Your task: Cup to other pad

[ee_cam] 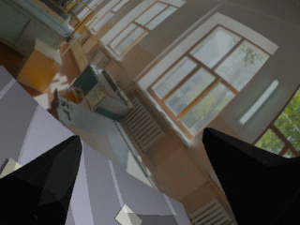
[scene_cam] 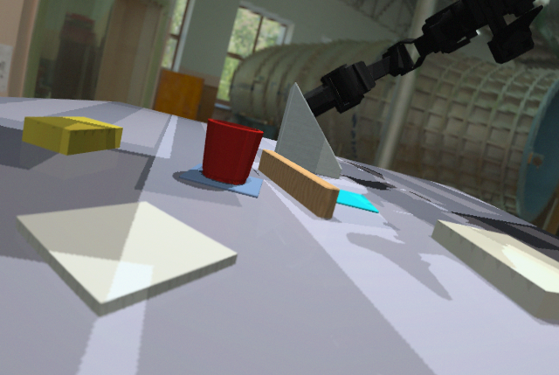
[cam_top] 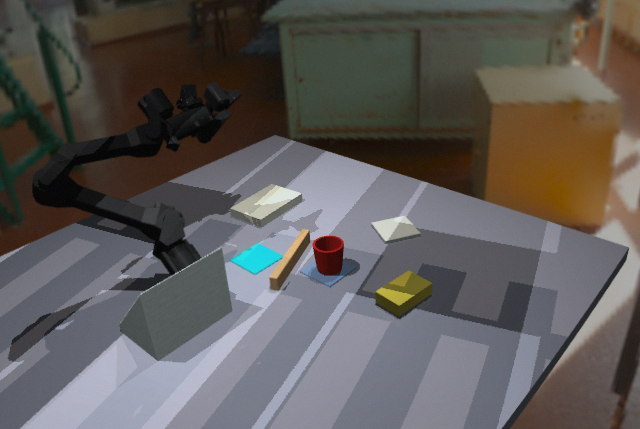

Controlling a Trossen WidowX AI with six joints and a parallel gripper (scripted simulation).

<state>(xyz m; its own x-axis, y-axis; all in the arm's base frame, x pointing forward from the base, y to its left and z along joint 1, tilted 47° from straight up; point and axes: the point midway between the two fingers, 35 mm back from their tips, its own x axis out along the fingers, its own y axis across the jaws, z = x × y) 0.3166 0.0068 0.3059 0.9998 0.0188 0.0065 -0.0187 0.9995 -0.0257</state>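
My gripper tip is now 1 cm past the red cup, 32 cm to the left of it and 32 cm above it. Round my gripper tip: bright cyan pad 10 cm behind, 14 cm to the right, 37 cm below; wooden bar 6 cm behind, 23 cm to the right, 35 cm below; beige slab 9 cm ahead, 4 cm to the left, 35 cm below.
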